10 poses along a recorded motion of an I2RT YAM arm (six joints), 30 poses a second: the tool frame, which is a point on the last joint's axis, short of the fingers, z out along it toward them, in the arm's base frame.
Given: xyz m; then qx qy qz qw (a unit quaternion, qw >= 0).
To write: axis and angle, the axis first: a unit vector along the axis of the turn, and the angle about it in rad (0 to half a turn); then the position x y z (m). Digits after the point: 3 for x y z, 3 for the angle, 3 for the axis.
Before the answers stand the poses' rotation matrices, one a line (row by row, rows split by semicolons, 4 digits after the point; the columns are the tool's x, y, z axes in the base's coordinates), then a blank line. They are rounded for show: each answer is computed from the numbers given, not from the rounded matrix.
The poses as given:
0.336 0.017 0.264 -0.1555 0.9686 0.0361 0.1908
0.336 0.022 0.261 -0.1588 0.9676 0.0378 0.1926
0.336 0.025 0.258 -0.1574 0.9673 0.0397 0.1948
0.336 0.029 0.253 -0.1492 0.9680 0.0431 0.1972
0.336 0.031 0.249 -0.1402 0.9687 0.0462 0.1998
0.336 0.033 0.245 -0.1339 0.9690 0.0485 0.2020
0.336 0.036 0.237 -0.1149 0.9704 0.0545 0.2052
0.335 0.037 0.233 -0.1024 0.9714 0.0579 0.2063
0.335 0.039 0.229 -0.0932 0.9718 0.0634 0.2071
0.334 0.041 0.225 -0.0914 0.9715 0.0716 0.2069
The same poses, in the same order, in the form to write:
-0.8788 -0.3150 0.3584; -0.2874 0.9490 0.1293; -0.3808 0.0106 -0.9246
-0.8754 -0.3219 0.3607; -0.2928 0.9467 0.1343; -0.3847 0.0120 -0.9230
-0.8746 -0.3200 0.3644; -0.2890 0.9473 0.1381; -0.3894 0.0155 -0.9210
-0.8777 -0.3058 0.3689; -0.2718 0.9518 0.1423; -0.3946 0.0246 -0.9185
-0.8809 -0.2901 0.3741; -0.2531 0.9564 0.1455; -0.4000 0.0335 -0.9159
-0.8825 -0.2791 0.3785; -0.2399 0.9594 0.1481; -0.4044 0.0399 -0.9137
-0.8894 -0.2454 0.3857; -0.2006 0.9677 0.1529; -0.4108 0.0586 -0.9098
-0.8939 -0.2228 0.3889; -0.1751 0.9723 0.1547; -0.4127 0.0702 -0.9082
-0.8968 -0.2074 0.3907; -0.1549 0.9746 0.1618; -0.4143 0.0846 -0.9062
-0.8977 -0.2072 0.3889; -0.1479 0.9730 0.1769; -0.4151 0.1013 -0.9041

-0.158 0.987 0.037 2.758 0.336 0.017 0.264
-0.162 0.986 0.039 2.754 0.336 0.022 0.261
-0.160 0.986 0.040 2.749 0.336 0.025 0.258
-0.152 0.987 0.044 2.745 0.336 0.029 0.253
-0.143 0.989 0.047 2.739 0.336 0.031 0.249
-0.137 0.989 0.050 2.735 0.336 0.033 0.245
-0.117 0.992 0.056 2.728 0.336 0.036 0.237
-0.105 0.993 0.059 2.726 0.335 0.037 0.233
-0.095 0.993 0.065 2.724 0.335 0.039 0.229
-0.093 0.993 0.073 2.725 0.334 0.041 0.225

